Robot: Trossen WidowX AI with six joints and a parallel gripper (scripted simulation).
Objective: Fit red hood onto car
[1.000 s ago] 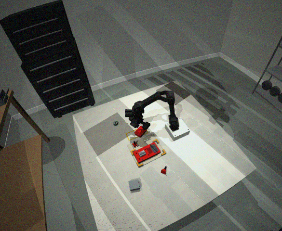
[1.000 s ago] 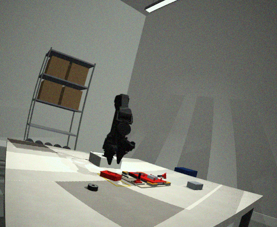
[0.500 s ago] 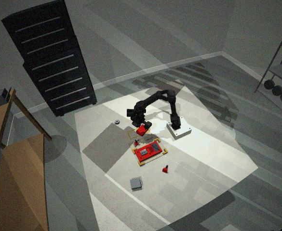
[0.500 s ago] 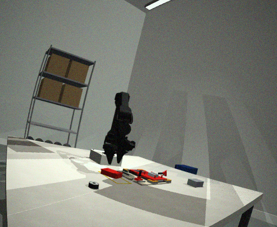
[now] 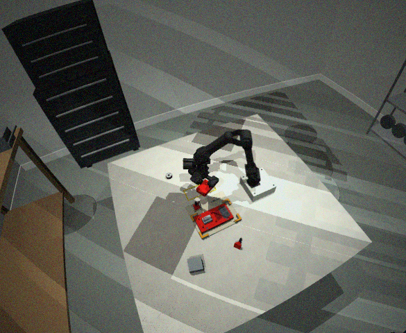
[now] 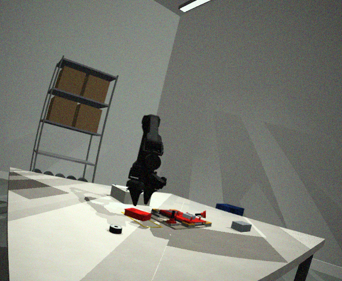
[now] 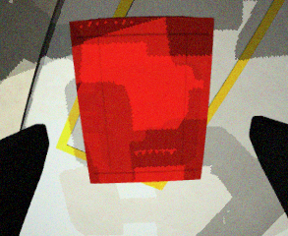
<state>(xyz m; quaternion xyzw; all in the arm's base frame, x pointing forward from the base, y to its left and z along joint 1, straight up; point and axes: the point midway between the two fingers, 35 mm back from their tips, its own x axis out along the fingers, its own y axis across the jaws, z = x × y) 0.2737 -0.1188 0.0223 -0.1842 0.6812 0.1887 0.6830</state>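
The red hood lies 4 cm below my gripper tip. Round my gripper tip: black wheel 18 cm ahead, 19 cm to the right, 5 cm below; then grey engine block 7 cm ahead, 22 cm to the left, 3 cm below.
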